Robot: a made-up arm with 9 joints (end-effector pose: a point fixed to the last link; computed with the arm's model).
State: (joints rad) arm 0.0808 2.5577 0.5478 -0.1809 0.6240 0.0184 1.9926 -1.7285 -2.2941
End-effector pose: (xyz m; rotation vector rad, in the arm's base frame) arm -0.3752 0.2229 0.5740 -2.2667 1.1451 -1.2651
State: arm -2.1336 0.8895 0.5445 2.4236 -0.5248 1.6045 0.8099 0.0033 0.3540
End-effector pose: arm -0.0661 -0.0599 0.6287 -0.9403 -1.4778 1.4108
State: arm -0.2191 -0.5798 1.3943 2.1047 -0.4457 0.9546 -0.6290 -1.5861 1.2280
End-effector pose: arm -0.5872 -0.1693 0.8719 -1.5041 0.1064 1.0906
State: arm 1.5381 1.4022 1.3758 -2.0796 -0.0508 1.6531 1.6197 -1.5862 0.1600
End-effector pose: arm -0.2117 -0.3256 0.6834 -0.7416 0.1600 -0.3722
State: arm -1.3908 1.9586 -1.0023 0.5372 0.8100 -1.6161 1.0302 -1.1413 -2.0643
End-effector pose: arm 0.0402 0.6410 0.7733 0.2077 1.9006 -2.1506
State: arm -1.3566 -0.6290 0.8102 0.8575 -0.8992 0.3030 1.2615 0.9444 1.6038
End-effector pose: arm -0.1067 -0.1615 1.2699 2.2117 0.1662 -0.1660
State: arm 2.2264 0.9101 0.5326 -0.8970 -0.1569 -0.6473 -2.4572 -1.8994 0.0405
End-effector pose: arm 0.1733 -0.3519 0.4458 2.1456 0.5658 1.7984
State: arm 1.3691 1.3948 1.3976 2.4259 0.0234 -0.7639 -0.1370 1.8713 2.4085
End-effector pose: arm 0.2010 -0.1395 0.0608 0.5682 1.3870 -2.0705
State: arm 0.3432 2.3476 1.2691 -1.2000 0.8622 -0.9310 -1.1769 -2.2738 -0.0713
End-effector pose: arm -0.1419 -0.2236 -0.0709 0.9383 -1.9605 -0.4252
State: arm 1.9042 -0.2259 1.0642 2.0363 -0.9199 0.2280 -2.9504 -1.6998 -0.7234
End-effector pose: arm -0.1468 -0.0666 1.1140 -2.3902 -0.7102 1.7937
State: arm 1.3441 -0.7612 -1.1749 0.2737 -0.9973 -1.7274 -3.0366 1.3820 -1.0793
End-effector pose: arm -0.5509 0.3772 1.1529 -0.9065 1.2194 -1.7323
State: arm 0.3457 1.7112 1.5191 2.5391 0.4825 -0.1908 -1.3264 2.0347 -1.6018
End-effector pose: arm 0.3564 0.0651 0.2425 -1.9031 0.5361 2.4202
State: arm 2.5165 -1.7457 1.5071 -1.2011 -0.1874 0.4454 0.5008 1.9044 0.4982
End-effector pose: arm -0.4347 -0.1440 0.9168 0.6550 -1.6477 0.9992
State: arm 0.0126 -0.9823 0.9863 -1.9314 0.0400 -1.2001 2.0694 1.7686 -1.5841
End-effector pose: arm 0.0401 -0.5005 0.9059 -0.1975 -1.7213 -0.7739
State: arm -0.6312 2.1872 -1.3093 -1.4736 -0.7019 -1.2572 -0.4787 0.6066 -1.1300
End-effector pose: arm -0.2589 0.3237 1.1374 -2.2183 -0.3377 0.4804
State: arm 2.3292 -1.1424 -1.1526 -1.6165 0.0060 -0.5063 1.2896 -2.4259 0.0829
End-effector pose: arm -0.4018 -0.1672 0.3644 1.6167 0.9192 0.4082
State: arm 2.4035 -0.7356 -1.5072 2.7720 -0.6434 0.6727 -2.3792 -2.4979 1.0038
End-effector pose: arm -0.5429 0.1473 0.6459 -0.4026 -0.9732 -0.2285
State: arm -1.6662 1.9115 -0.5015 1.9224 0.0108 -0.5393 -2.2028 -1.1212 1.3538
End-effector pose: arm 0.1256 -0.1140 0.7452 1.3322 -0.8745 -1.7988
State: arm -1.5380 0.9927 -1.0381 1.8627 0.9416 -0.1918 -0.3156 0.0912 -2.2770
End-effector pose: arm 0.0606 0.0061 0.1830 0.3981 0.2858 1.4087
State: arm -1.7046 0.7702 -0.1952 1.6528 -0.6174 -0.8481 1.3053 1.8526 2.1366
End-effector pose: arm 0.1293 0.3289 0.9608 1.2800 -1.0253 -0.2391
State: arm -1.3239 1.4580 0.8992 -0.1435 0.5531 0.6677 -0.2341 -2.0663 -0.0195
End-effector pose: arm -0.4591 0.4398 0.3147 1.0363 -0.8185 -1.9743
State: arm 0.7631 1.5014 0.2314 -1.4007 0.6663 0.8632 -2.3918 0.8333 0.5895
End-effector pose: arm -0.6897 -0.2053 0.4432 -0.1137 -1.9593 -0.1999
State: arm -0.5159 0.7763 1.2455 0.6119 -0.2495 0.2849 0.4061 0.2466 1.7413
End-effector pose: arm -0.7936 -0.0914 0.7611 1.0119 0.0511 1.3791
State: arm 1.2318 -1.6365 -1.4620 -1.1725 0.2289 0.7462 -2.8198 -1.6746 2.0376
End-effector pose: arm -0.3008 0.1034 0.2462 0.5744 -0.8196 2.1162
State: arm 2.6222 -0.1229 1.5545 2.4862 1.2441 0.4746 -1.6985 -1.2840 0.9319
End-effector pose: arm 0.2554 -0.2404 0.6638 -1.3164 1.5614 -1.8914
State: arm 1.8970 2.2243 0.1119 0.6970 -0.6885 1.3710 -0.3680 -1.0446 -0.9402
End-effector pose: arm -0.5592 0.1830 0.1485 2.6870 0.5970 0.3936
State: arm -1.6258 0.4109 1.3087 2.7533 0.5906 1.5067 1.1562 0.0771 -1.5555
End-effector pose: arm -0.1326 0.0594 1.1504 -0.2797 -2.9072 1.0658
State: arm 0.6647 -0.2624 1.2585 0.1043 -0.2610 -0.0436 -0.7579 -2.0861 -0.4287
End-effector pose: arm -0.3623 -0.7343 1.0600 0.2708 0.2078 -0.1574
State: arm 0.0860 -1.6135 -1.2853 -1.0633 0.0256 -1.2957 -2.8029 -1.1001 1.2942
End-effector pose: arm 0.2408 0.1103 0.7329 0.7476 -0.0569 -0.8444
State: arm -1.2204 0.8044 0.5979 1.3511 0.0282 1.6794 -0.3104 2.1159 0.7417
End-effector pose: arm -0.3359 0.0168 0.4298 1.5771 2.1791 -1.6000
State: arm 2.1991 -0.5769 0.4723 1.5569 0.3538 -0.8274 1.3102 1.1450 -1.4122
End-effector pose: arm -0.3201 0.0864 1.2508 -0.5727 1.2767 -2.1733
